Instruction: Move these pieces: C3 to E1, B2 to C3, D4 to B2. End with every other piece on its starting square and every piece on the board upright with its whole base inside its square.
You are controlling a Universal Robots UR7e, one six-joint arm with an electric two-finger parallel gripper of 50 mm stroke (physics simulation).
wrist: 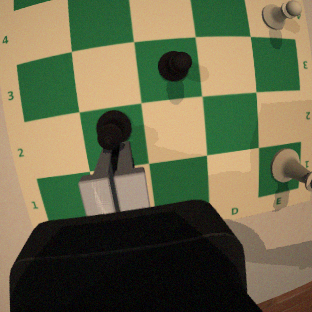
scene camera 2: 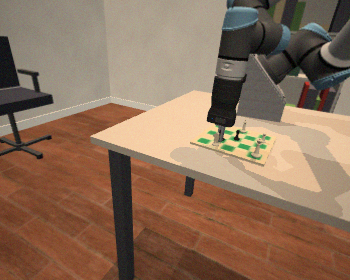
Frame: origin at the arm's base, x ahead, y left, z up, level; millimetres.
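Seen in the pictures: gripper, fingertip midpoint: (wrist: 119,159) (scene camera 2: 219,140); arm's base at its link origin: (scene camera 2: 266,70).
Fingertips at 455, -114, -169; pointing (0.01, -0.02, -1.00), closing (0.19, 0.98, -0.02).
Note:
Pixels of each thing's top centre, then the offset from my fingertips to it, as dx, dy, dz.
- board at its top centre: (wrist: 168,68) (scene camera 2: 235,139) -43, +46, -5
- tall black piece at its top centre: (wrist: 107,141) -19, +3, +39
- black pawn at its top centre: (wrist: 183,60) (scene camera 2: 238,130) -44, +49, +27
- tall white piece at its top centre: (scene camera 2: 260,138) +44, +109, +48
- white pawn at its top centre: (wrist: 298,5) (scene camera 2: 265,132) -61, +129, +27
My gripper (scene camera 2: 220,140) (wrist: 119,159) is shut with its fingertips together and nothing between them. They are low over the board (scene camera 2: 230,154) (wrist: 102,80), right by the near side of the tall black piece (wrist: 114,127) on B2, which looks upright; I cannot tell whether they touch it. A black pawn (scene camera 2: 237,135) (wrist: 175,65) stands on C3. A tall white piece (scene camera 2: 257,149) (wrist: 285,164) stands on E1. D4 shows bare green in the wrist view. In the scene view the fingers mostly hide the B2 piece.
A white piece (scene camera 2: 216,142) stands by the fingers at the near left of the board; the gripper body hides B1 in the wrist view. A white pawn (scene camera 2: 264,136) (wrist: 274,16) stands on E4. Another white piece (scene camera 2: 244,127) is at the far side. A grey panel (scene camera 2: 260,95) stands behind the board.

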